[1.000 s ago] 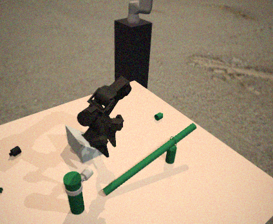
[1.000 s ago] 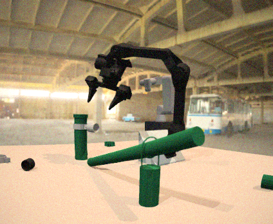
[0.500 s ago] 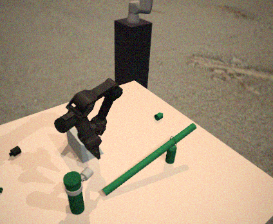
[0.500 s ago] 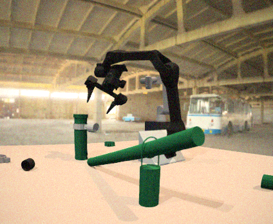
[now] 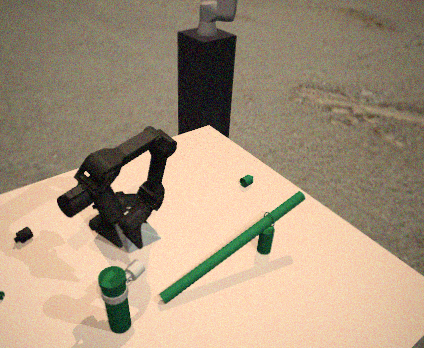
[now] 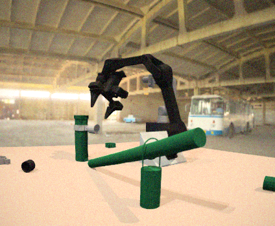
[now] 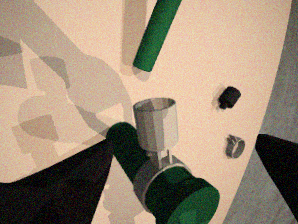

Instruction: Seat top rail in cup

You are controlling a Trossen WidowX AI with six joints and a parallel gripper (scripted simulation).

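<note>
Right now the grey rail-end cup is 20 mm ahead of my gripper tip, 20 mm to the right of it and 60 mm below it. Also, from my gripper tip: green post: 100 mm ahead, 440 mm to the left, 110 mm below.
</note>
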